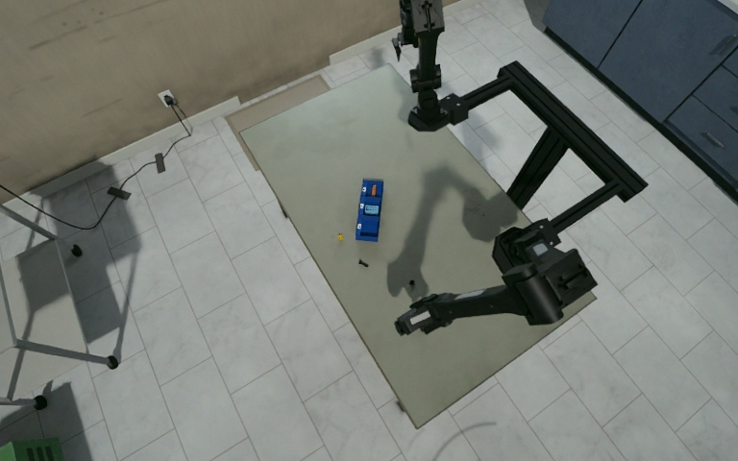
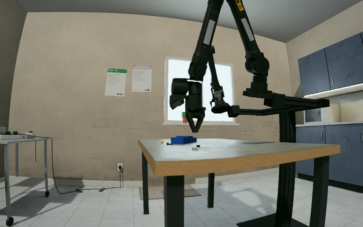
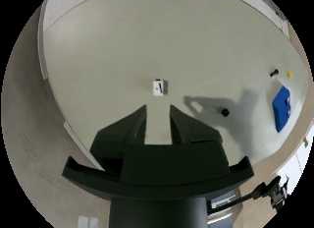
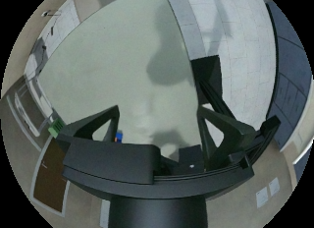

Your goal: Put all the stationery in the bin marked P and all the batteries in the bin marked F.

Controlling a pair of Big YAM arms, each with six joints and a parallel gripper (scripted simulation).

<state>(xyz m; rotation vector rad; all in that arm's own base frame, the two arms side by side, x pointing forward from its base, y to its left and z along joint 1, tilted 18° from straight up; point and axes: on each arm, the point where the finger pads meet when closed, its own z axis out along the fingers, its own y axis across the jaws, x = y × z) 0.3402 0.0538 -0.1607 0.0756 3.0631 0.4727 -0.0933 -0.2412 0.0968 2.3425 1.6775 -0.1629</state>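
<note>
Now: the silver piece 70 mm below my left hand. From my left hand the other things lie so: black pen-like piece: 90 mm ahead, 290 mm to the right, 70 mm below; then yellow piece: 130 mm ahead, 420 mm to the right, 70 mm below; then blue three-compartment bin row: 20 mm behind, 480 mm to the right, 60 mm below.
</note>
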